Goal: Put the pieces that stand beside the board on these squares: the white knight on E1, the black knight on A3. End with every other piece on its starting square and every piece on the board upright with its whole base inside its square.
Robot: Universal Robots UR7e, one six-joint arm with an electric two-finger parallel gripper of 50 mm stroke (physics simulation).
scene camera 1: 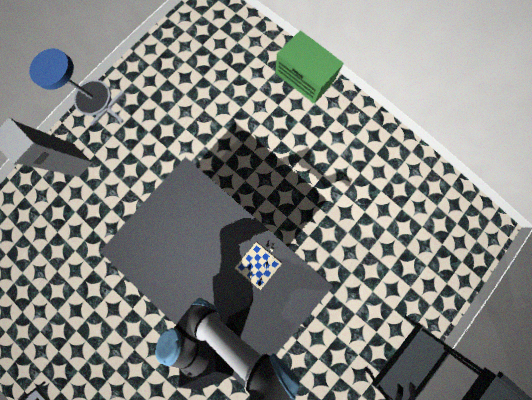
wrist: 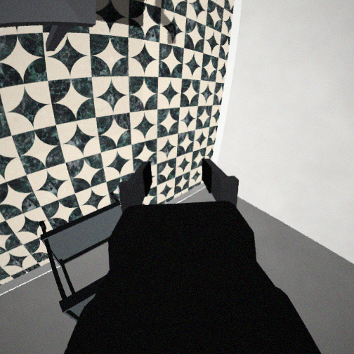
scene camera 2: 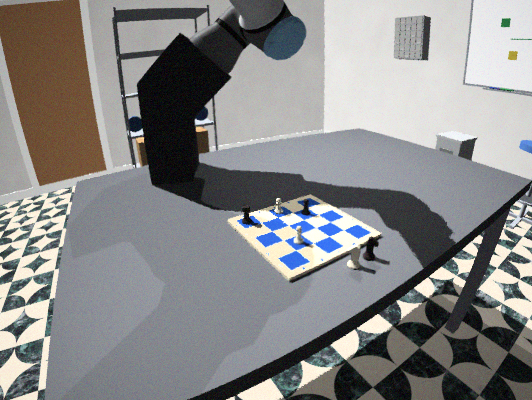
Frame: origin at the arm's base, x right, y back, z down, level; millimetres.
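Where they show: gripper, between the fingertips: (scene camera 1: 406,385); arm's base, origin of its link: (scene camera 1: 196,355) (scene camera 2: 208,56).
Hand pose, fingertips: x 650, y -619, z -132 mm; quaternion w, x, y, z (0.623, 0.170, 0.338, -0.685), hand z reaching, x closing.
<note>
Each offset is from my fingertips to the centre of the thing. Level surfaces: height alone.
The chessboard (scene camera 1: 250,276) (scene camera 2: 292,277) lies on the table, with blue and light squares. In scene camera 2, the white knight @[dy +54, dx -713, dz +457 mm] (scene camera 2: 354,257) and black knight @[dy +57, dx -752, dz +457 mm] (scene camera 2: 371,249) stand upright and close together on the table, just off the board's near right edge. On the board stand a black piece @[dy +262, dx -610, dz +454 mm] (scene camera 2: 246,215) at the left corner, a white piece @[dy +269, dx -686, dz +454 mm] (scene camera 2: 278,206) at the far edge, another black piece @[dy +237, dx -733, dz +454 mm] (scene camera 2: 306,207) near the far corner and a white piece @[dy +151, dx -665, dz +454 mm] (scene camera 2: 299,235) nearer the front. Square labels are unreadable. My gripper (wrist: 176,170) is open and empty, pointing away from the table towards floor and wall.
The grey table @[dz +477 mm] (scene camera 1: 170,215) (scene camera 2: 150,310) (wrist: 45,12) carries the board. The arm (scene camera 1: 225,345) (scene camera 2: 170,110) casts a dark shadow across the table and reaches the board's far side. A dark-framed piece of furniture (wrist: 82,242) stands on the floor. A green box (scene camera 1: 300,65) stands by the wall.
</note>
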